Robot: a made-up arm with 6 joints. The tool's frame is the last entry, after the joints.
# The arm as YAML. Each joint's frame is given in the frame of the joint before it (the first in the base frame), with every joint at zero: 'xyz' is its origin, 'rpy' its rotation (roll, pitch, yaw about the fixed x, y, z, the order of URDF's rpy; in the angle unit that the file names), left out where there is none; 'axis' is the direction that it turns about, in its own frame. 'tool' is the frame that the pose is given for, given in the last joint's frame.
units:
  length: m
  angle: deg
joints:
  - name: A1
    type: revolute
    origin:
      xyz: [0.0, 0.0, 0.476]
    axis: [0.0, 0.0, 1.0]
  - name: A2
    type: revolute
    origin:
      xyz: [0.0, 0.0, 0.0]
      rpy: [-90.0, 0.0, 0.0]
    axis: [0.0, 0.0, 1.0]
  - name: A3
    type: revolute
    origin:
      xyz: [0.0, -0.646, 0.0]
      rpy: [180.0, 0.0, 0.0]
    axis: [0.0, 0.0, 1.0]
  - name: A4
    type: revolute
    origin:
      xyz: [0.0, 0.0, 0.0]
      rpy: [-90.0, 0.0, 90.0]
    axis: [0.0, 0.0, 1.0]
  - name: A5
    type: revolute
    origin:
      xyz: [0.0, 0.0, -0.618]
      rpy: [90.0, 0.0, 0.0]
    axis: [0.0, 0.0, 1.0]
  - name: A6
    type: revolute
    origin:
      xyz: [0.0, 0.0, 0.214]
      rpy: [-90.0, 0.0, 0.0]
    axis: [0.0, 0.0, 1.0]
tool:
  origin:
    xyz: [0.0, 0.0, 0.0]
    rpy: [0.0, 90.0, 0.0]
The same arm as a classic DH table. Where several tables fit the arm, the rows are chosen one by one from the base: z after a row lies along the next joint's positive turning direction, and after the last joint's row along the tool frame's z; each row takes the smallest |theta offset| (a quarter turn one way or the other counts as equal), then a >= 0, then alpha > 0; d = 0 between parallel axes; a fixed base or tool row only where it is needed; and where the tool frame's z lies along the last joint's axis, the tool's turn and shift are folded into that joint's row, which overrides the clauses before.
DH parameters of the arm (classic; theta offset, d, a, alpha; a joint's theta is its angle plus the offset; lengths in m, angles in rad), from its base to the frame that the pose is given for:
A1: 0 0.476 0 -1.5708
A2: -1.5708 0 0.646 3.1416
A3: 0 0 0 -1.5708
A4: 0 -0.618 0 1.5708
A5: 0 0.214 0 -1.5708
A6: 1.5708 0 0 1.5708
tool (fixed): -1.5708 0 0 0

